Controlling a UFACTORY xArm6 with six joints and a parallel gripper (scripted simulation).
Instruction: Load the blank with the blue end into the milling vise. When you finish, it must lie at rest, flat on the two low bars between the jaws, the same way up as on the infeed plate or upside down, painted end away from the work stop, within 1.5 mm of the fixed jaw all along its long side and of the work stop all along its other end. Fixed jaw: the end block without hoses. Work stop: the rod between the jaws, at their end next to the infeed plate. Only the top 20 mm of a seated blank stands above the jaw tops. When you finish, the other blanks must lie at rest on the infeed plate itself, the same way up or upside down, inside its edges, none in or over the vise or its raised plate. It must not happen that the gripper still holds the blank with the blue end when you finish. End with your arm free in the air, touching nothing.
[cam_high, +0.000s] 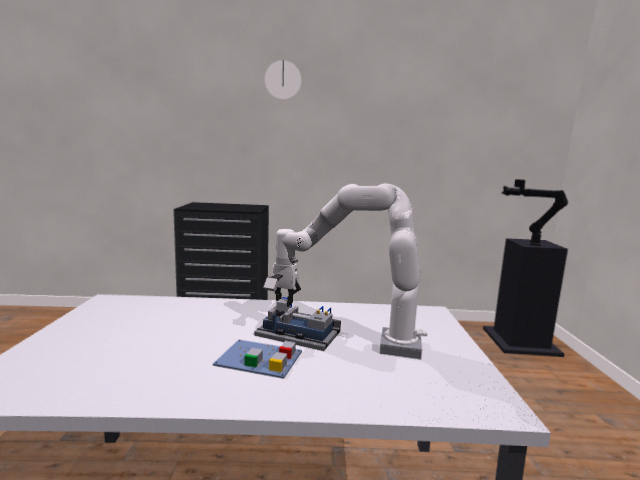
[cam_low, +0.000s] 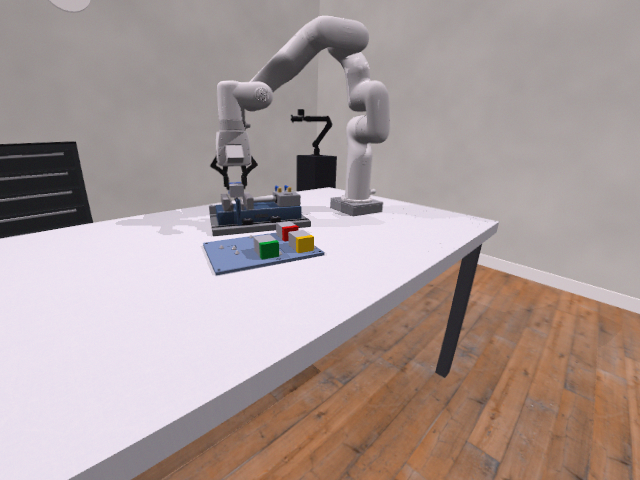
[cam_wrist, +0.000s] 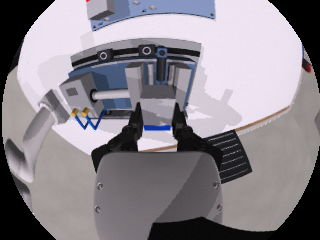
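The blue-ended blank lies 2 cm below my hand. The rest, counted from my hand: hose block 15 cm behind, 6 cm to the left, 6 cm below; milling vise 10 cm below, 6 cm behind, 3 cm to the left; fixed jaw 6 cm below, 3 cm ahead, 1 cm to the right.
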